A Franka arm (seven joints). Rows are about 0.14 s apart.
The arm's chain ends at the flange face. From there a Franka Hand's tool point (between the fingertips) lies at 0.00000 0.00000 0.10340 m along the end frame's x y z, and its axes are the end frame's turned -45 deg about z.
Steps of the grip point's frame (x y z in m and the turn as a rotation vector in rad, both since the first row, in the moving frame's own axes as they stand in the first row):
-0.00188 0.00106 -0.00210 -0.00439 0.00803 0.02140
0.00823 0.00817 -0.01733 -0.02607 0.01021 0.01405
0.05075 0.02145 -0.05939 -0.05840 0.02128 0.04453
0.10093 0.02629 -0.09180 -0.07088 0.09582 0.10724
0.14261 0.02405 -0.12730 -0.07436 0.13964 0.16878
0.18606 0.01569 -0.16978 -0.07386 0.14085 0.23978
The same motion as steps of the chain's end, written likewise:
-0.00149 0.00234 -0.00210 0.00257 0.00878 0.02140
0.00895 -0.00122 -0.01729 -0.01121 0.02565 0.01405
0.04529 -0.02356 -0.05919 -0.02625 0.05634 0.04453
0.07772 -0.05161 -0.09107 0.01764 0.11787 0.10724
0.10194 -0.08042 -0.12601 0.04616 0.15132 0.16878
0.12659 -0.11751 -0.16848 0.04737 0.15182 0.23978

